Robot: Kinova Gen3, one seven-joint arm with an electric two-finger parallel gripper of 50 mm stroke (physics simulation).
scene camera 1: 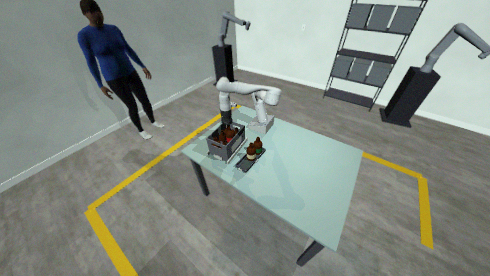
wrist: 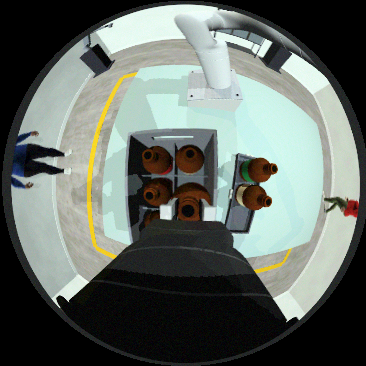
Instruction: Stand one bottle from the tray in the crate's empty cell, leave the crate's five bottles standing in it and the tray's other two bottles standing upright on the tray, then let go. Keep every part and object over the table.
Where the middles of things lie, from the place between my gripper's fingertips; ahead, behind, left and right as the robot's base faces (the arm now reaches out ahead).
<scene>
I see my gripper 6 cm past the green-labelled bottle (wrist: 258, 169), 21 cm to the right of it and 14 cm above it.
</scene>
